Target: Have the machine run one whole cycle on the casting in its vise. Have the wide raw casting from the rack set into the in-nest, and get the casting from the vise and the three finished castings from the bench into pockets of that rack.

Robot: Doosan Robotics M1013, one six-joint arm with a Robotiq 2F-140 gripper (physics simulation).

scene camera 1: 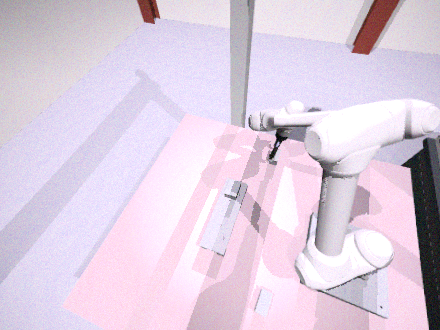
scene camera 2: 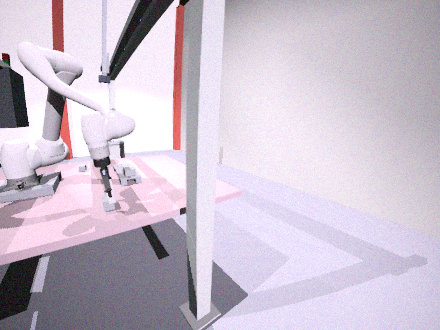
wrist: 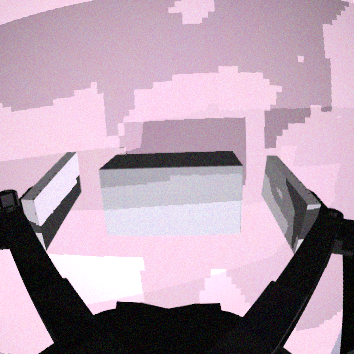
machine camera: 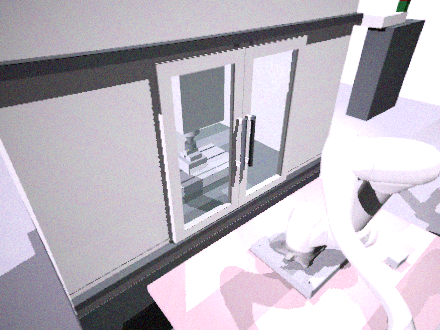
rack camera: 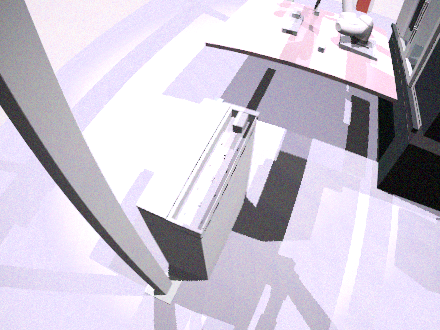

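Note:
My gripper is open, pointing down at the bench. Its fingers stand on either side of a grey casting, with a gap on both sides in the wrist view. Another casting lies on the bench. A grey block sits at one end of the long nest plate. In the rack camera, a casting lies at the far end of the rack. The vise casting shows small behind door glass.
The machine's two doors are shut. The arm's base plate stands on the pink bench. A pale post rises beyond the bench edge. A dark cabinet stands beside the machine.

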